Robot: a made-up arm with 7 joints. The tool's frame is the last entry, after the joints.
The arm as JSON. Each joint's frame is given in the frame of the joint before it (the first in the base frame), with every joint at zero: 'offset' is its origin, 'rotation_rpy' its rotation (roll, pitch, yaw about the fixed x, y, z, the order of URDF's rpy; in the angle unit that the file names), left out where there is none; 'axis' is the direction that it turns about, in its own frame. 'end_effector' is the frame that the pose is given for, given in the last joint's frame.
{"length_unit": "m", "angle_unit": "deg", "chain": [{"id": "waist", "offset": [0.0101, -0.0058, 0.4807], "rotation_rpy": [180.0, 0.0, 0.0], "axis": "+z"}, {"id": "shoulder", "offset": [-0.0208, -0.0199, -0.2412], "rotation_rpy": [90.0, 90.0, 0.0], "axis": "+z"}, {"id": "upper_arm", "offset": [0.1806, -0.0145, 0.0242], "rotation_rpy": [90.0, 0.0, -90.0], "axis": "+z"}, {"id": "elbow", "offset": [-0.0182, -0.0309, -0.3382], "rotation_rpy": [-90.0, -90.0, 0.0], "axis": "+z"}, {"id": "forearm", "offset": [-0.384, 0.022, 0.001], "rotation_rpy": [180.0, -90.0, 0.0], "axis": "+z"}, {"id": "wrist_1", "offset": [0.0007, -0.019, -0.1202], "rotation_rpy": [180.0, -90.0, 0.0], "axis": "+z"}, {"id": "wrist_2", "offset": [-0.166, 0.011, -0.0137], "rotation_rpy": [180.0, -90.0, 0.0], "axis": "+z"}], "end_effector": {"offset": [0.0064, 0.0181, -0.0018], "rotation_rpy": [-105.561, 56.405, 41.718]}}
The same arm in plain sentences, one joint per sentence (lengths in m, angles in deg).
The arm has seven revolute joints in a row. What follows holds with every joint at zero, and every direction is one of the base frame's.
Joint 1 lies 0.0101 m along +x and 0.0058 m along -y and 0.4807 m along +z from the base frame's origin and turns about -z.
Joint 2 lies 0.0208 m along -x and 0.0199 m along +y and 0.2412 m along +z from joint 1 and turns about +y.
Joint 3 lies 0.0145 m along -x and 0.0242 m along +y and 0.1806 m along +z from joint 2 and turns about -z.
Joint 4 lies 0.0182 m along +x and 0.0309 m along -y and 0.3382 m along +z from joint 3 and turns about +y.
Joint 5 lies 0.0220 m along -x and 0.0010 m along +y and 0.3840 m along +z from joint 4 and turns about -z.
Joint 6 lies 0.0190 m along -x and 0.0007 m along +y and 0.1202 m along +z from joint 5 and turns about +y.
Joint 7 lies 0.0110 m along -x and 0.0137 m along -y and 0.1660 m along +z from joint 6 and turns about -z.
The tool frame, which is the frame that the pose is given for, lies 0.0181 m along +x and 0.0064 m along +y and 0.0018 m along +z from joint 7; its axes are the base frame's turned by roll 74.44, pitch -56.40 and yaw 48.28 deg (as in URDF: about the fixed x, then y, then z).

